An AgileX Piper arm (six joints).
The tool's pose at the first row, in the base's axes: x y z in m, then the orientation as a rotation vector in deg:
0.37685, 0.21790, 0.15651, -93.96, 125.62, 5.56
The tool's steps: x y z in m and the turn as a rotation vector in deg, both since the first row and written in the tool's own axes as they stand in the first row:
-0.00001, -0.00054, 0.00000, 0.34, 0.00, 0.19
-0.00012, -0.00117, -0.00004, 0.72, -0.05, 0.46
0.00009, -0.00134, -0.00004, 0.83, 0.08, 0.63
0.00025, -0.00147, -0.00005, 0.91, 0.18, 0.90
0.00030, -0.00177, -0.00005, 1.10, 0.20, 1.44
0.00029, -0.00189, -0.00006, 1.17, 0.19, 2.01
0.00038, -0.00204, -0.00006, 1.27, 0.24, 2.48
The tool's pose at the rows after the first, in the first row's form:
0.37736, 0.21774, 0.15661, -93.57, 125.68, 5.24
0.37796, 0.21764, 0.15680, -93.06, 125.75, 4.93
0.37807, 0.21739, 0.15676, -92.86, 125.96, 4.75
0.37815, 0.21720, 0.15673, -92.57, 126.23, 4.66
0.37842, 0.21707, 0.15677, -91.88, 126.64, 4.58
0.37853, 0.21703, 0.15680, -91.22, 127.08, 4.67
0.37865, 0.21691, 0.15680, -90.67, 127.47, 4.65

